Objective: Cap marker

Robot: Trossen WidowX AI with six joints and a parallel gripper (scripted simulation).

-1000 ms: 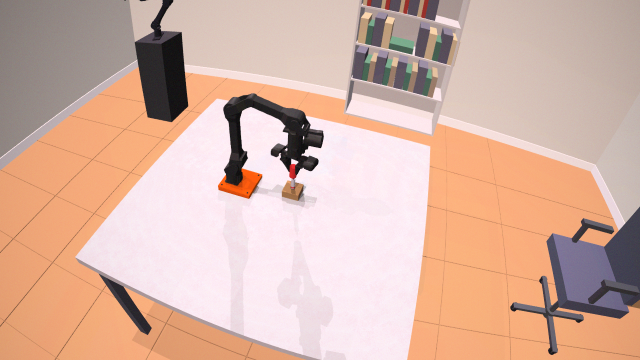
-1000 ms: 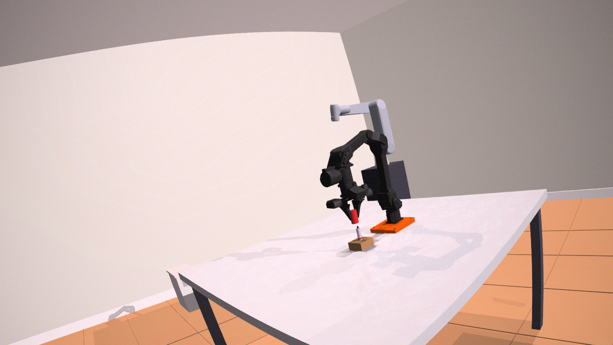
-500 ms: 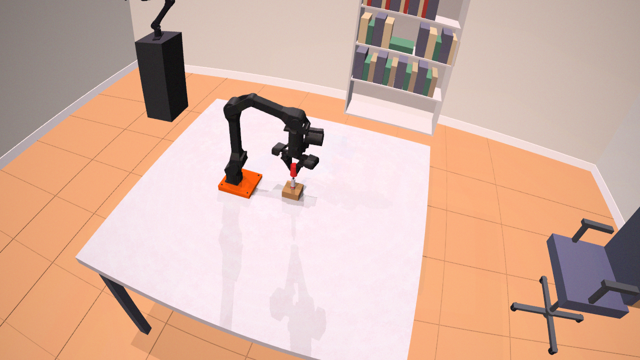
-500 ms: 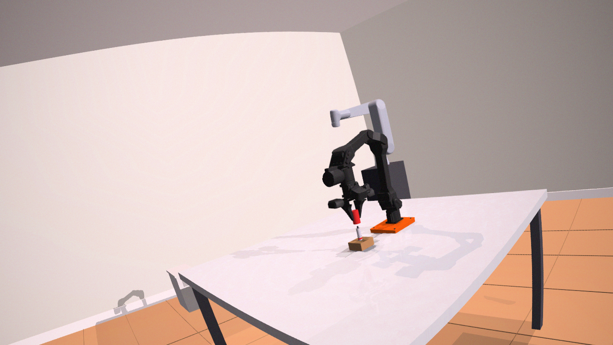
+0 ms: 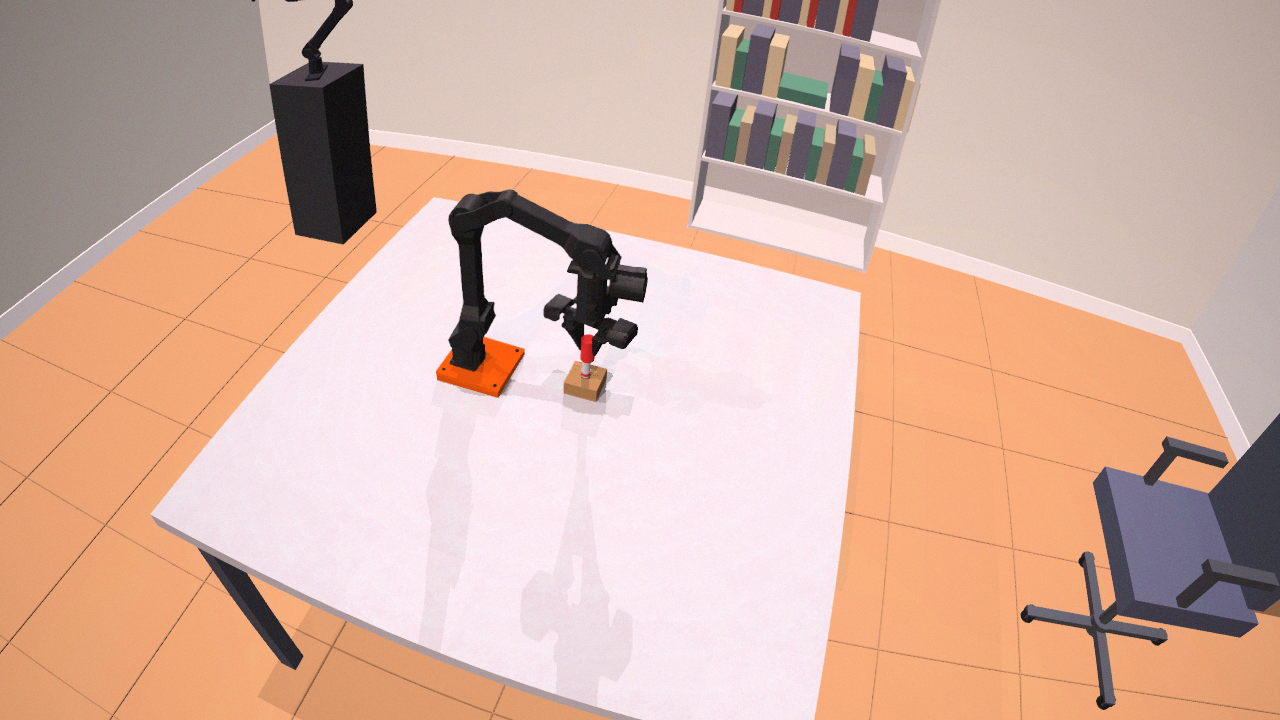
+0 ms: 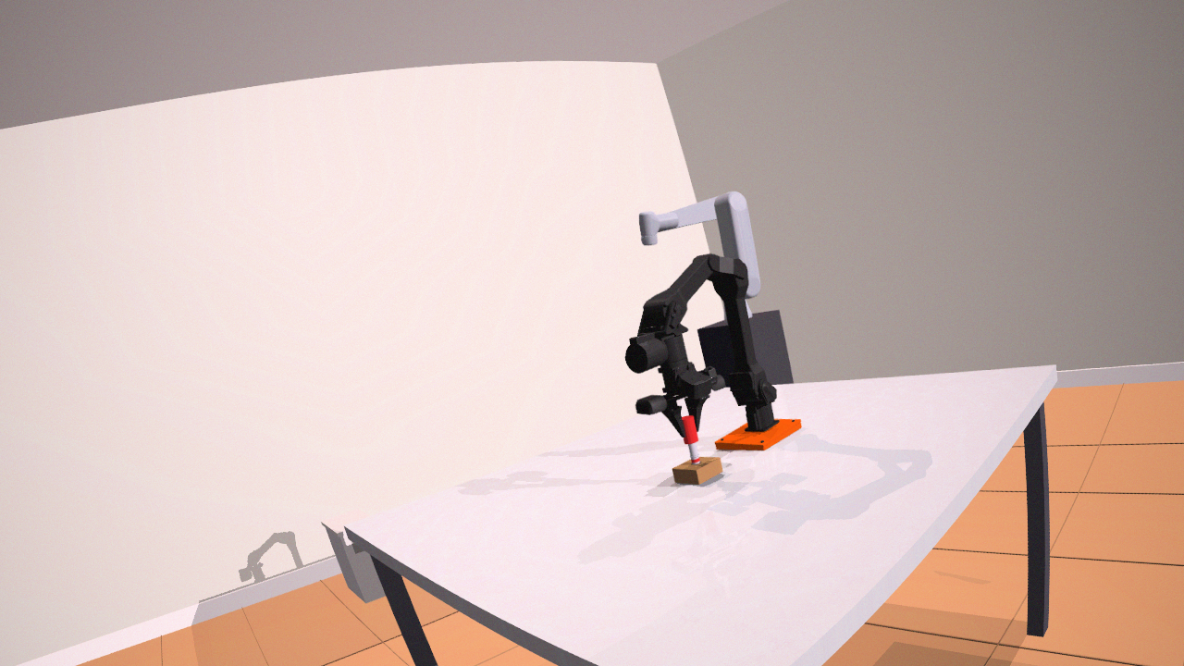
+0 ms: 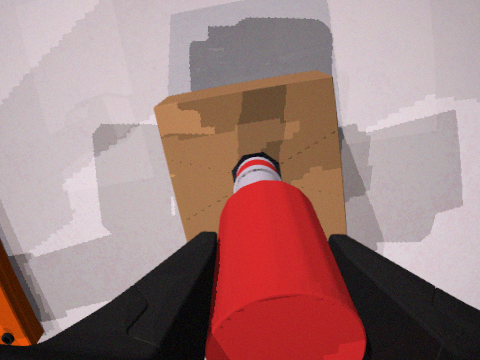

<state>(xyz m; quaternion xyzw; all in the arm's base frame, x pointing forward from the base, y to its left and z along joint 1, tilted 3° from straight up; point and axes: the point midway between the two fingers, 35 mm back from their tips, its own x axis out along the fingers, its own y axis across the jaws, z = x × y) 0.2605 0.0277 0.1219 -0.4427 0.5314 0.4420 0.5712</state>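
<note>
The tan holder block lies 8 cm below my gripper tip. Also, from my gripper tip: red cap 1 cm above.
</note>
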